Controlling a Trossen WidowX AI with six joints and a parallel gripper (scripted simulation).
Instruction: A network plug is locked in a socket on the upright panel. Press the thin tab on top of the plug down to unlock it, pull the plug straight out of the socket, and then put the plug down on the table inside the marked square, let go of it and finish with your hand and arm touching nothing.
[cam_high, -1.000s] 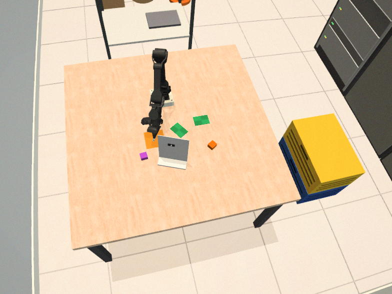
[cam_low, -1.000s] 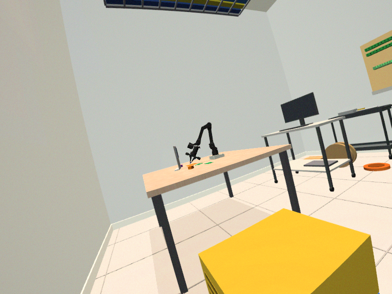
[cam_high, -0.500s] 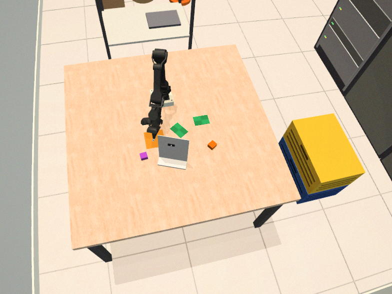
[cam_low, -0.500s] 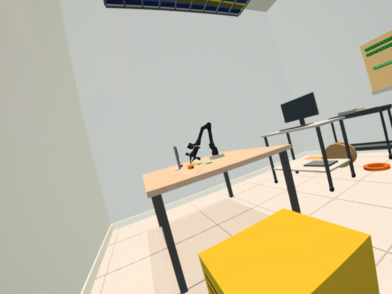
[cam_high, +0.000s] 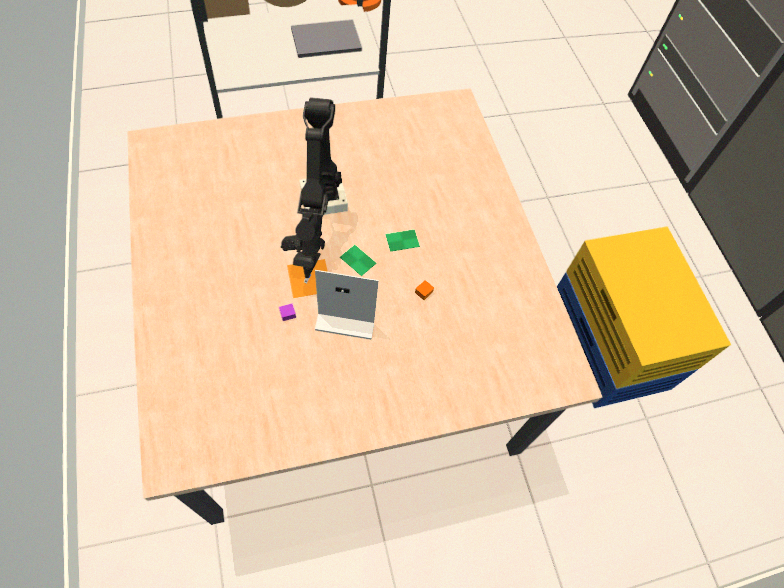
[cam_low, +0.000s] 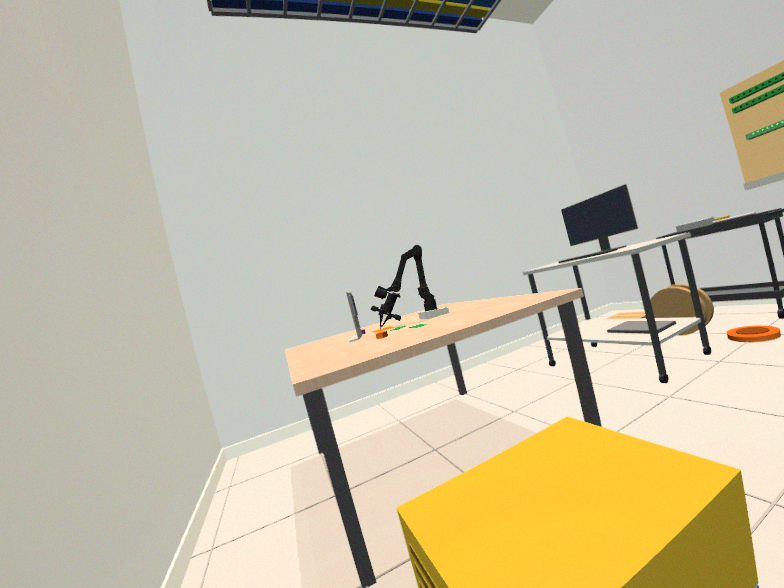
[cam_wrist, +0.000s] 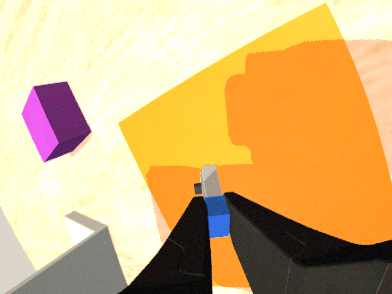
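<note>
The network plug is right at my gripper tip. From my gripper tip the other things lie so: orange square: 10 mm behind, 10 mm to the left, 20 mm below; grey upright panel: 160 mm ahead, 90 mm to the left, 100 mm above.
</note>
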